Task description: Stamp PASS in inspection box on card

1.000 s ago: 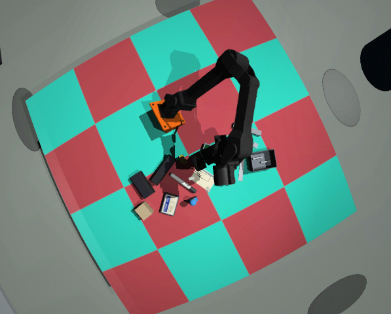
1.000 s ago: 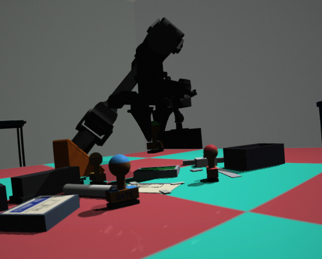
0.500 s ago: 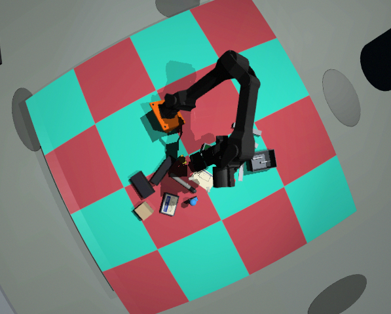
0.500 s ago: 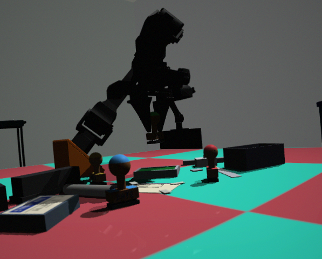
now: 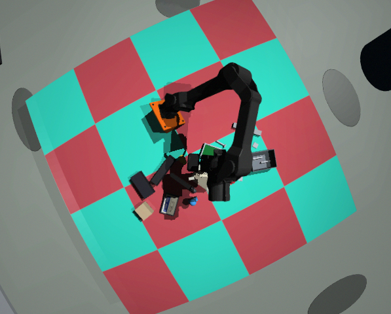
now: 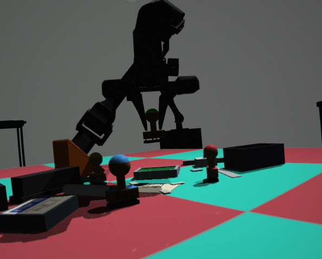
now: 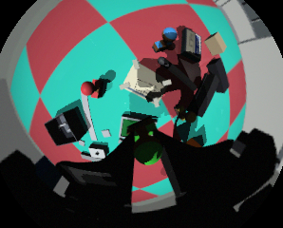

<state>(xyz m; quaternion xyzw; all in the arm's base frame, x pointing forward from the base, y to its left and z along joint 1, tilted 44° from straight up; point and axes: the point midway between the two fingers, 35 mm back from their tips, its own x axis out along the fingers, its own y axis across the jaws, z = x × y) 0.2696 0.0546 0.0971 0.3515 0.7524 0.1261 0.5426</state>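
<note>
Right now my gripper tip is 60 mm short of the cream card, 50 mm to the left of it and 100 mm above it. From my gripper tip the other things lie so: green ink pad: 40 mm behind, 20 mm to the left, 90 mm below; PASS stamp: right at my gripper tip; red-knobbed stamp: 100 mm ahead, 60 mm to the left, 80 mm below.
</note>
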